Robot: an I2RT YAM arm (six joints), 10 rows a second.
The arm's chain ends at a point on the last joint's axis. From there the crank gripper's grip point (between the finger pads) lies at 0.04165 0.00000 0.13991 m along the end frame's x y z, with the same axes.
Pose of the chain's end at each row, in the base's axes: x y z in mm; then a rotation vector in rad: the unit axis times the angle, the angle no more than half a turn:
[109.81 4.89 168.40 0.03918 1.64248 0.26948]
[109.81 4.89 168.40 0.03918 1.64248 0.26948]
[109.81 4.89 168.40 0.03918 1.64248 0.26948]
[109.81 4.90 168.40 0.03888 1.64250 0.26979]
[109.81 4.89 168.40 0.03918 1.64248 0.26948]
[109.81 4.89 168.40 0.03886 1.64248 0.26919]
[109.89 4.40 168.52 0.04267 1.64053 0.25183]
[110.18 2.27 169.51 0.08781 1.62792 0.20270]
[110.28 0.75 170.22 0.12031 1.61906 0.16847]
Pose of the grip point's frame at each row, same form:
[243.92 33.82 118.53 0.03918 1.64248 0.26948]
[243.92 33.82 118.53 0.03918 1.64248 0.26948]
[243.92 33.82 118.53 0.03918 1.64248 0.26948]
[243.91 33.88 118.53 0.03888 1.64250 0.26979]
[243.92 33.82 118.53 0.03918 1.64248 0.26948]
[243.92 33.81 118.53 0.03886 1.64248 0.26919]
[244.48 31.11 118.71 0.04267 1.64053 0.25183]
[246.58 20.64 120.85 0.08781 1.62792 0.20270]
[247.61 13.18 122.31 0.12031 1.61906 0.16847]

